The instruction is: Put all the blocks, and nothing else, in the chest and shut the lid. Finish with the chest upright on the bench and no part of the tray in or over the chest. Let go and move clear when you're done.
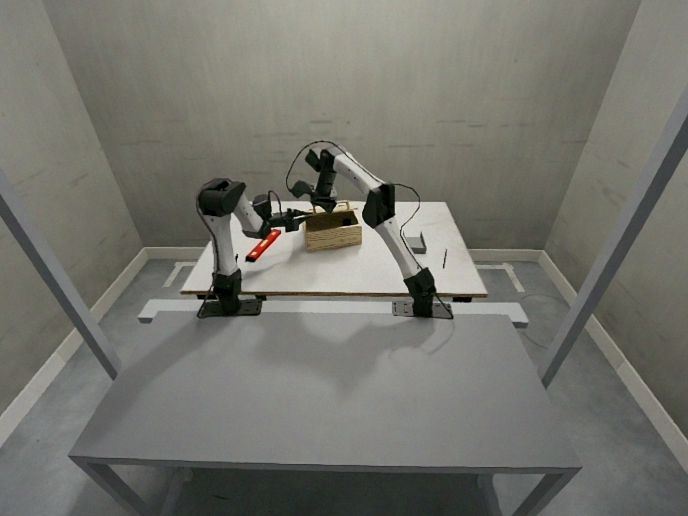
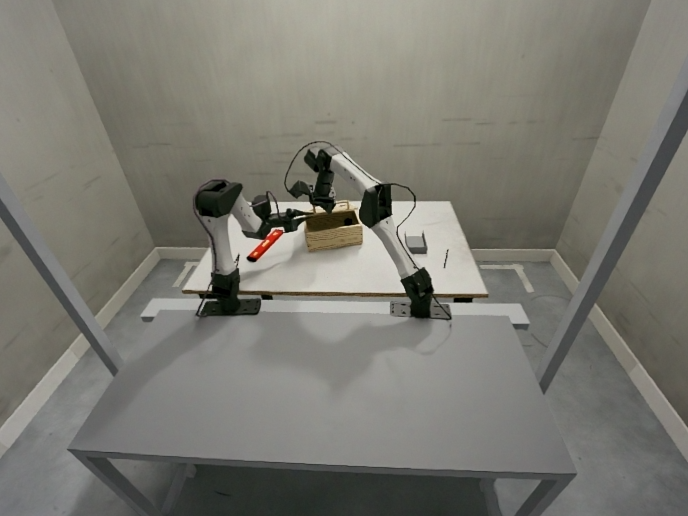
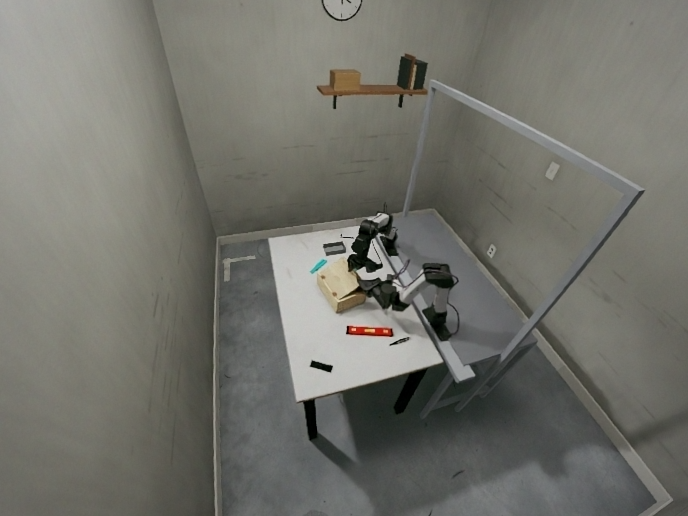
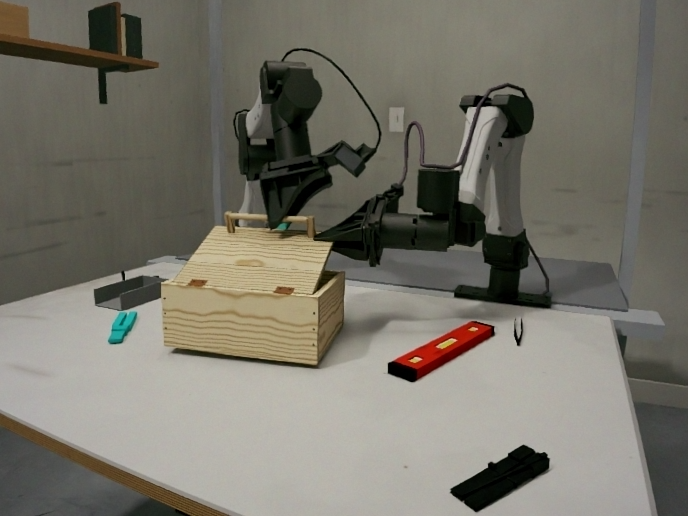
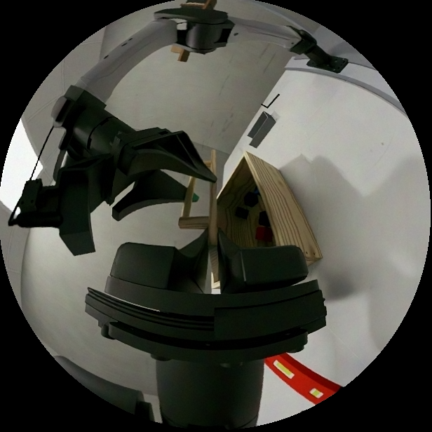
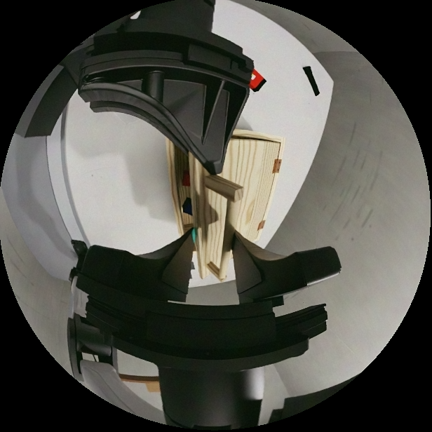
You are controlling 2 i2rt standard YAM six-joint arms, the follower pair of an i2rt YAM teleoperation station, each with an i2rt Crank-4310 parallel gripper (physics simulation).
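Where they show: left gripper, fingertip midpoint: [image 1: 313, 214] [image 2: 313, 214] [image 3: 357, 280] [image 4: 314, 240]; right gripper, fingertip midpoint: [image 1: 328, 209] [image 2: 328, 209] [image 3: 352, 271] [image 4: 277, 231]; left arm's base, origin of the base link: [image 1: 232, 309] [image 2: 231, 308] [image 3: 436, 323] [image 4: 502, 298]; right arm's base, origin of the base link: [image 1: 421, 311] [image 2: 419, 311] [image 3: 388, 246].
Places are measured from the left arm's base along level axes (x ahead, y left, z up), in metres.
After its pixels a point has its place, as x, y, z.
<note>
The wooden chest [image 1: 333, 239] @[0.327, -0.350, 0.059] [image 2: 334, 238] @[0.327, -0.353, 0.064] [image 3: 350, 301] @[0.406, -0.223, 0.075] [image 4: 241, 327] @[0.503, -0.316, 0.064] [image 5: 286, 205] stands upright, its hinged lid [image 4: 266, 255] @[0.415, -0.325, 0.148] [image 6: 252, 175] raised partway. Several blocks lie inside, including a red block [image 5: 264, 233] [image 6: 186, 178] and dark ones. My left gripper [image 5: 213, 228] [image 4: 316, 238] @[0.354, -0.274, 0.164] is shut on the lid's side edge. My right gripper [image 6: 212, 229] [image 5: 206, 190] has its fingers spread across the lid's front edge and handle [image 4: 269, 217], apparently pressed on both. A bit of teal shows by its fingertips. The grey tray [image 3: 333, 248] @[0.338, -0.706, 0.015] [image 4: 133, 291] @[0.371, -0.650, 0.044] [image 5: 261, 129] stands beside the chest, apart from it.
On the bench [image 4: 222, 422] @[0.650, -0.250, 0.012] lie a teal clamp-like tool [image 3: 318, 266] @[0.479, -0.567, 0.024] [image 4: 122, 327] @[0.492, -0.558, 0.024], a red level [image 1: 263, 245] @[0.341, -0.059, 0.030] [image 3: 369, 331] @[0.365, -0.055, 0.023] [image 4: 441, 349] @[0.394, -0.060, 0.029], tweezers [image 3: 399, 341] @[0.249, 0.048, 0.021] [image 4: 517, 331] @[0.256, 0.037, 0.020], a black tool [image 3: 321, 366] @[0.643, 0.049, 0.022] [image 4: 500, 477] @[0.651, 0.043, 0.022] and a thin black item [image 1: 444, 258] @[0.231, -0.790, 0.017]. The two arms are close together above the chest.
</note>
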